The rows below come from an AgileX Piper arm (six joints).
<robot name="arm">
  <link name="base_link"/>
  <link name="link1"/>
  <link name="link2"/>
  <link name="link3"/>
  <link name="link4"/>
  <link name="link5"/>
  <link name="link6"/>
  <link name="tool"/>
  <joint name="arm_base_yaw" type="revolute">
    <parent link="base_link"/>
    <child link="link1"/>
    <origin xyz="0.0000 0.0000 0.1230"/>
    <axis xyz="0 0 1"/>
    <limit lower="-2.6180" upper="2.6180"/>
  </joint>
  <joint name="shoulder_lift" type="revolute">
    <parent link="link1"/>
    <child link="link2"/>
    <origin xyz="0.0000 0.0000 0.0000"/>
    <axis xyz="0 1 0"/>
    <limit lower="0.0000" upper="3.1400"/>
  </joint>
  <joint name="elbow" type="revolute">
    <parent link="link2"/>
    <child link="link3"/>
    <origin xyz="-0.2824 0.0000 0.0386"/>
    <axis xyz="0 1 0"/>
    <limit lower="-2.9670" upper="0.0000"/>
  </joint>
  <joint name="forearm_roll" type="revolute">
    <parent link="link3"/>
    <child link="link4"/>
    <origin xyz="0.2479 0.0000 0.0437"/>
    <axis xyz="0.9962 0 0.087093"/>
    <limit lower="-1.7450" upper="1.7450"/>
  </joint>
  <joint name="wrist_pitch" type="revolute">
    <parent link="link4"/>
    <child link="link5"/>
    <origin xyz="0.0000 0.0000 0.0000"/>
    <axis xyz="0 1 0"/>
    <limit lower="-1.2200" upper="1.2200"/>
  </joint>
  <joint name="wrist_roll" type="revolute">
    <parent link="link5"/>
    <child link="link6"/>
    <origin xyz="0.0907 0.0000 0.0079"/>
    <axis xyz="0.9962 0 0.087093"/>
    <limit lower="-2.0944" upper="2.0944"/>
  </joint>
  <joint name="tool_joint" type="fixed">
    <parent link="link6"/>
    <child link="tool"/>
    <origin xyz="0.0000 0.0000 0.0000" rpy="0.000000 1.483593 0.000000"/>
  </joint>
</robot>
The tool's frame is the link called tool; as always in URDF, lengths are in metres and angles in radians.
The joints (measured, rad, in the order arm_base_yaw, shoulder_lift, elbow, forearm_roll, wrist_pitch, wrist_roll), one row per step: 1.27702, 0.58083, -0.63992, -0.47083, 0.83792, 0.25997; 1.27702, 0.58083, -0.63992, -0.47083, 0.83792, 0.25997; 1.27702, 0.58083, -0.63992, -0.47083, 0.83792, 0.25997; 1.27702, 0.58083, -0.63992, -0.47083, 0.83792, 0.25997; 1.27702, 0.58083, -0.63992, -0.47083, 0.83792, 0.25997; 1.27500, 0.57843, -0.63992, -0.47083, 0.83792, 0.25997; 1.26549, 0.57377, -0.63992, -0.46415, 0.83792, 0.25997; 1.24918, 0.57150, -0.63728, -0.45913, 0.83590, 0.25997; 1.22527, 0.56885, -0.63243, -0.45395, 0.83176, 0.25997; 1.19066, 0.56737, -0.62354, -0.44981, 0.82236, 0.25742; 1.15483, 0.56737, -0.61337, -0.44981, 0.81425, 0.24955; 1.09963, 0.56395, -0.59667, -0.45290, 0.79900, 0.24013
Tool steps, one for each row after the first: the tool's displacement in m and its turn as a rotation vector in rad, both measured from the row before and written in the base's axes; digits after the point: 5 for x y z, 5 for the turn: 0.00000, 0.00000, 0.00000, 0.00000, 0.00000, 0.00000; 0.00000, 0.00000, 0.00000, 0.00000, 0.00000, 0.00000; 0.00000, 0.00000, 0.00000, 0.00000, 0.00000, 0.00000; 0.00000, 0.00000, 0.00000, 0.00000, 0.00000, 0.00000; 0.00004, -0.00056, 0.00024, 0.00230, -0.00070, -0.00202; 0.00016, -0.00127, 0.00026, 0.00641, 0.00493, -0.00850; 0.00094, -0.00111, -0.00063, 0.00286, 0.00415, -0.01465; 0.00150, -0.00149, -0.00115, 0.00302, 0.00408, -0.02132; 0.00244, -0.00164, -0.00217, 0.00076, 0.00136, -0.02853; 0.00283, -0.00174, -0.00268, -0.00748, -0.00394, -0.02795; 0.00412, -0.00340, -0.00387, -0.00706, -0.00898, -0.04374
